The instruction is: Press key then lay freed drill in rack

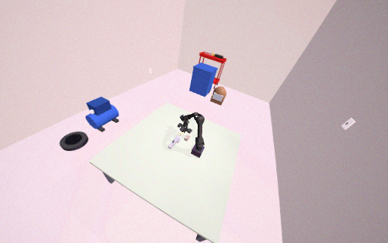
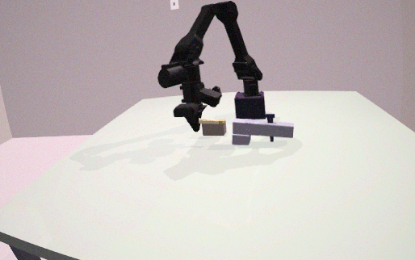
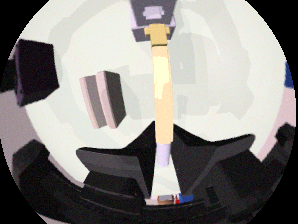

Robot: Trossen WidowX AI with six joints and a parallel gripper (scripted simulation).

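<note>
Right now my gripper tip is 60 mm past the rack, 50 mm to the right of it and 20 mm above it. Also, from my gripper tip: dark blue key (60 mm ahead, 210 mm to the left, 20 mm above); drill (10 mm ahead, 40 mm to the left, 30 mm above); lavender block (60 mm ahead, 190 mm to the left).
</note>
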